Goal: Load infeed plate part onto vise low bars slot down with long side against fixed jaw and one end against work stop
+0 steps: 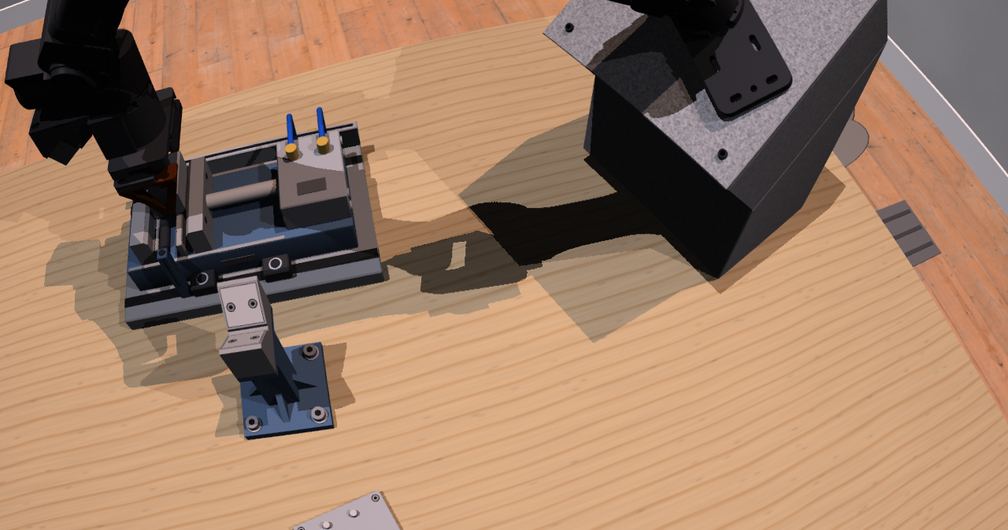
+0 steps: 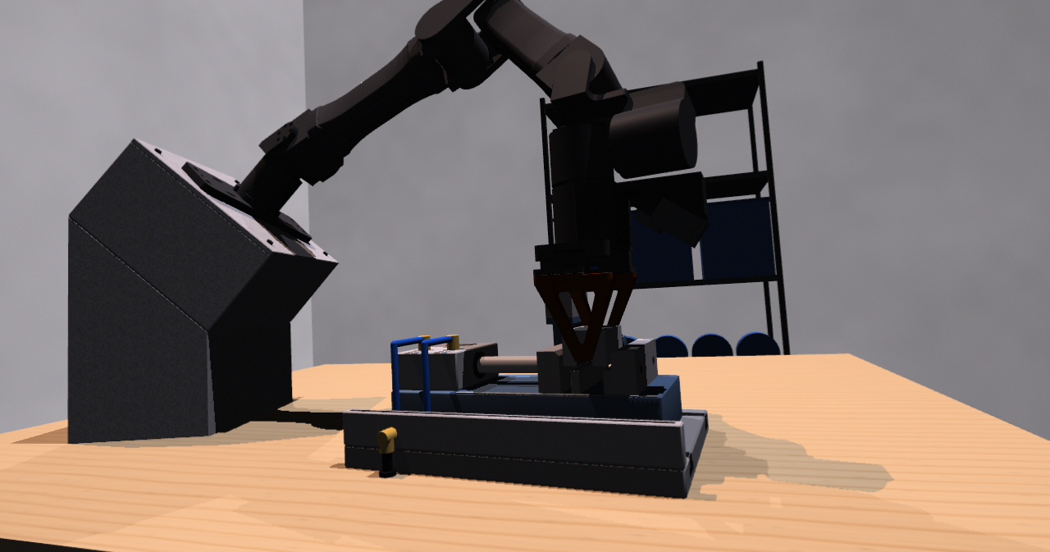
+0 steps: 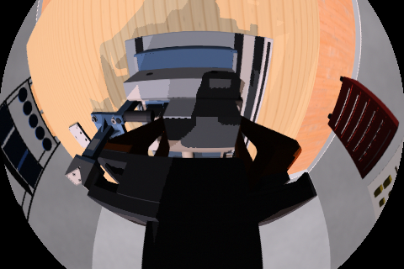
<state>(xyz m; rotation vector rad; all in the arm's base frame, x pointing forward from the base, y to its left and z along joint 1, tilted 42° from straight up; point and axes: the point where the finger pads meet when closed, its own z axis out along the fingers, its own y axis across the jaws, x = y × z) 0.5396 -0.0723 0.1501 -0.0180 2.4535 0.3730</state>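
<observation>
The grey part is right at my hand. Also, from my hand: moving jaw 30 mm behind, 20 mm to the left, 20 mm below; work stop rod 70 mm to the left, 10 mm below; fixed jaw 30 mm ahead, 20 mm to the left, 20 mm below.
</observation>
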